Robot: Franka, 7 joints.
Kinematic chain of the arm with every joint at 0, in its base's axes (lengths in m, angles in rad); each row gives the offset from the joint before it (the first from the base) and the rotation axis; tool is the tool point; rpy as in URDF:
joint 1: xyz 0 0 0.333 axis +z
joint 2: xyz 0 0 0 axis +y
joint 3: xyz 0 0 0.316 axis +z
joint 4: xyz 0.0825 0 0 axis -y
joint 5: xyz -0.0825 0 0.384 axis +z
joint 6: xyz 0 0 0 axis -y
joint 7: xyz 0.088 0 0 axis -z
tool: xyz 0 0 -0.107 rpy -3.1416 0 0
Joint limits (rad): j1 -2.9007..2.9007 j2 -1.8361..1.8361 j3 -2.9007..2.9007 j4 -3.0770..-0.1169 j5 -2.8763..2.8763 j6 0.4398..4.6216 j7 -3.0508..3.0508
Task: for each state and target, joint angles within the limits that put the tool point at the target. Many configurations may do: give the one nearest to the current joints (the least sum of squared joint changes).
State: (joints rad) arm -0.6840 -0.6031 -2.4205 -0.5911 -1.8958 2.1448 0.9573
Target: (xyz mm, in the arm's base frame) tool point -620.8 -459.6 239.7
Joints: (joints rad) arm 0.0733 -1.1003 -2.2610 -1.3066 -1.8569 2.2298 0.9573
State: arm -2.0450 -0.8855 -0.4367 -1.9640 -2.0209 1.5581 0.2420
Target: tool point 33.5 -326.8 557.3
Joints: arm -1.4789 -0.8238 0.2320 -2.7419 -1.9314 1.7294 0.2420
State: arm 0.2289 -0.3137 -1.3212 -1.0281 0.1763 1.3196 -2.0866
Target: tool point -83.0 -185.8 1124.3
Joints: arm 0.0666 -0.2753 -1.0908 -0.2718 0.3017 1.7545 -2.0866
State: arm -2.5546 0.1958 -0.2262 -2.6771 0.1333 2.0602 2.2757
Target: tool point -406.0 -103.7 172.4
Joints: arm -2.6076 0.2550 -0.2785 -2.4478 0.1317 2.1576 2.2757
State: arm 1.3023 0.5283 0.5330 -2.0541 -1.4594 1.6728 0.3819
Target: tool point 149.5 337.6 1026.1
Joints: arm 1.0827 -0.1932 0.2282 -1.1245 -1.6559 1.7781 0.3819
